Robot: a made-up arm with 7 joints.
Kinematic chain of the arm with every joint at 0, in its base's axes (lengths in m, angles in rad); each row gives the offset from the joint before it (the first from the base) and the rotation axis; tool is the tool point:
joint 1: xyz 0 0.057 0 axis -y
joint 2: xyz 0 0.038 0 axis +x
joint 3: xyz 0 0 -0.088 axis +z
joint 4: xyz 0 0 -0.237 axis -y
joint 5: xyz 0 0 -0.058 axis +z
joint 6: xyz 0 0 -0.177 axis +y
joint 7: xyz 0 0 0 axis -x
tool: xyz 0 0 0
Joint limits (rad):
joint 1: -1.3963..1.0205
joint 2: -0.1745..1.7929
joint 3: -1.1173..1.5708
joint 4: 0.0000..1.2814
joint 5: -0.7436..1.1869
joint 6: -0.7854..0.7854
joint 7: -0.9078..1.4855
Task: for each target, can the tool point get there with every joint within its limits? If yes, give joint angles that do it. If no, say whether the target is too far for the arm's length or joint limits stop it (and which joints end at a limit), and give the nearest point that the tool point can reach.
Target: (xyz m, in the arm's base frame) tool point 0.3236 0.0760 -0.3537
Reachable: yes | joints 0.2968 0.0424 -0.1790 1.0997 0.2249 -0.4319 -0.6548
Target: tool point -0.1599 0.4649 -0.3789
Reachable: yes | joints -0.5637 0.6859 0.4096 0.3178 -0.5193 -0.3395 0.8102
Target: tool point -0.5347 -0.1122 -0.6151
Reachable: no: too far | nearest point -0.3577 -0.0279 -0.4115 | short by 0.283 m
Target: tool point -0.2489 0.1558 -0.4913
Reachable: yes | joints -0.5850 0.1537 -0.3551 0.2938 0.3118 -0.4391 0.5125
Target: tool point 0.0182 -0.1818 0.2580
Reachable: no: joint limits stop it (at a limit: joint 1, joint 2, joint 4) | nearest point 0.3754 -0.1478 -0.0675 | short by 0.484 m
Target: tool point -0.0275 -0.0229 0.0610
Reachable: no: joint limits stop it (at a limit: joint 1, joint 2, joint 3, joint 4) | nearest point -0.3285 -0.1725 -0.1581 | short by 0.401 m
